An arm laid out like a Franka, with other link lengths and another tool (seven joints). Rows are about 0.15 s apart.
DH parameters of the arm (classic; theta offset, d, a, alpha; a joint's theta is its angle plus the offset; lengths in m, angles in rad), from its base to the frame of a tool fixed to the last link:
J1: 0 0.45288 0 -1.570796
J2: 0 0 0 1.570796
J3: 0 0.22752 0.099 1.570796
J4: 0 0 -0.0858 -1.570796
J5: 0 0.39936 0 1.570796
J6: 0 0 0.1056 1.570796
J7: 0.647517 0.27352 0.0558 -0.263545
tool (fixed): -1.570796 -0.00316 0 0
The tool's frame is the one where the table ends.
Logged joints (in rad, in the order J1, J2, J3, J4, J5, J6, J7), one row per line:
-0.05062, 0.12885, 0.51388, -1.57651, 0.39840, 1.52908, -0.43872
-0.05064, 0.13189, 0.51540, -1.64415, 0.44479, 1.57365, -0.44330
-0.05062, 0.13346, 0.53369, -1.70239, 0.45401, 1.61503, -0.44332
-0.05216, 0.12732, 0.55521, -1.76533, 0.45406, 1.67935, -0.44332
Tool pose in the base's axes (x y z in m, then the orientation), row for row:
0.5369, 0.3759, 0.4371, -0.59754, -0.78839, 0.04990, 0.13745
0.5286, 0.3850, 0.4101, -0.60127, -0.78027, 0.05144, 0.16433
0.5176, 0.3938, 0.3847, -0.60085, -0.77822, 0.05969, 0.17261
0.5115, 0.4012, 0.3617, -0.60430, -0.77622, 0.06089, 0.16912
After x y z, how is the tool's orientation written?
As a quaternion, x y z w.
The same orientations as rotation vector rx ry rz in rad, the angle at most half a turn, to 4 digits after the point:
-1.7289, -2.2810, 0.1444
-1.7137, -2.2239, 0.1466
-1.7047, -2.2080, 0.1694
-1.7178, -2.2065, 0.1731

